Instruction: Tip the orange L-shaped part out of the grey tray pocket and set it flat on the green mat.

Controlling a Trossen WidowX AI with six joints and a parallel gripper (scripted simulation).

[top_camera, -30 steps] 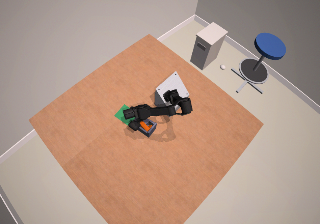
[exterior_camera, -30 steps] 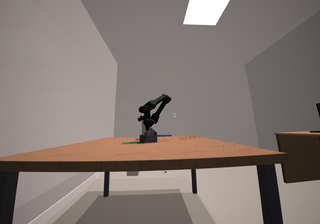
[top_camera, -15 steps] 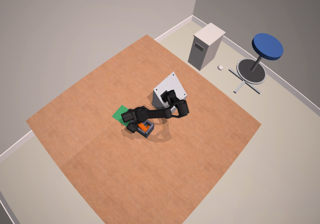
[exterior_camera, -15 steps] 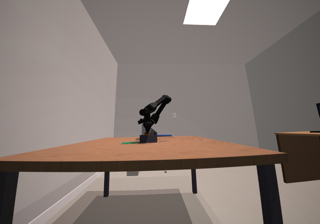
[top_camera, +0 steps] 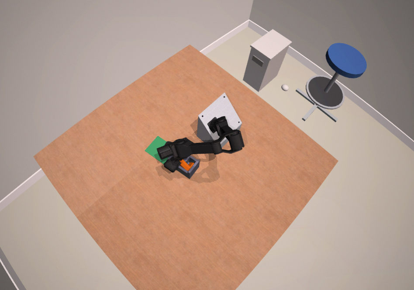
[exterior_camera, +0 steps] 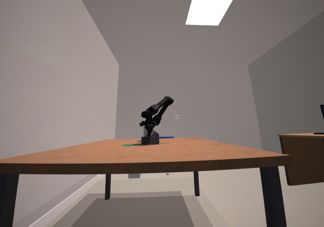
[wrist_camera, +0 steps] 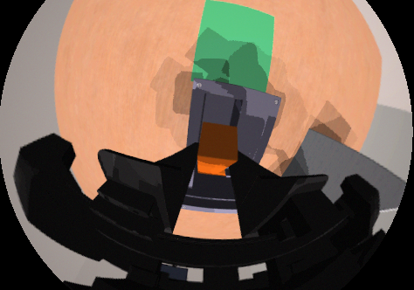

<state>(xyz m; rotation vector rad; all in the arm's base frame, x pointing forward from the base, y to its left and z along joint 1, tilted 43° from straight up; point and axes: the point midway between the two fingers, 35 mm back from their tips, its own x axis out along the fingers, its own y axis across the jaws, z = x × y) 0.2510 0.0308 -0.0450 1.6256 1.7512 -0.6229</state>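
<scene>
The green mat lies 150 mm to the right of my gripper tip and 80 mm below it. The rest, counted from my gripper tip: orange L-shaped part (30 mm to the left, 30 mm below, 20 mm behind).
</scene>
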